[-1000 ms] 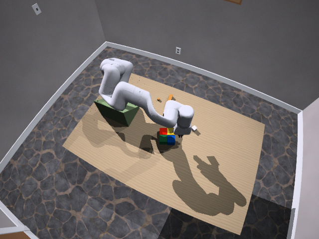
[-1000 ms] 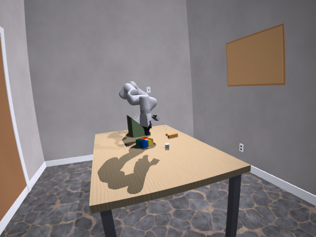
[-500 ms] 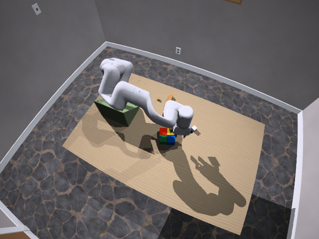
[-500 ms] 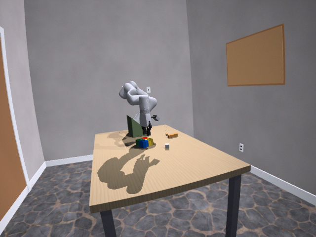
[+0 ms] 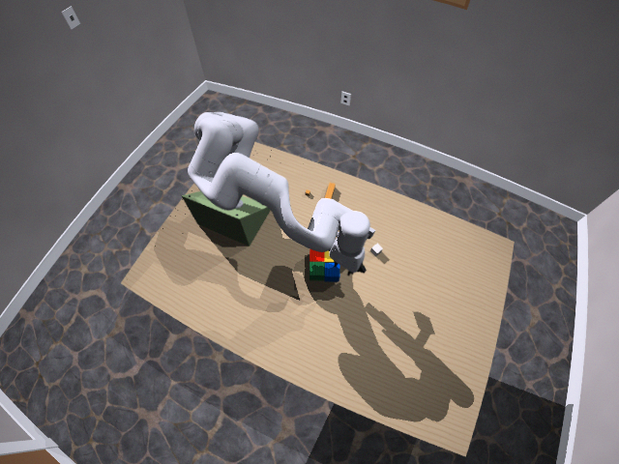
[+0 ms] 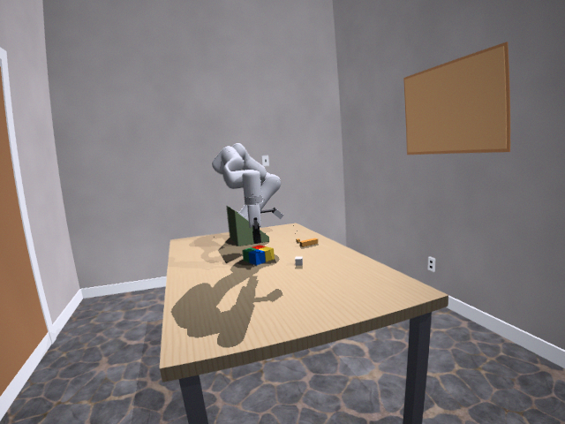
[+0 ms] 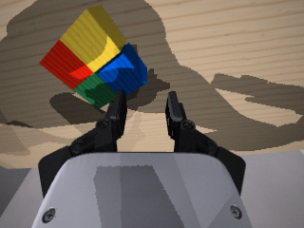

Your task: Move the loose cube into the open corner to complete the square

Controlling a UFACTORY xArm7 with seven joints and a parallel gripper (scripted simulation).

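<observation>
Now: the blue cube 10 cm below my hand, 4 cm behind it and 1 cm to the left of it. Also, from my hand: small white cube 15 cm to the left, 11 cm below, 9 cm ahead; yellow cube 10 cm below, 6 cm to the left, 6 cm behind; green cube 10 cm below, 9 cm behind, 1 cm to the right.
</observation>
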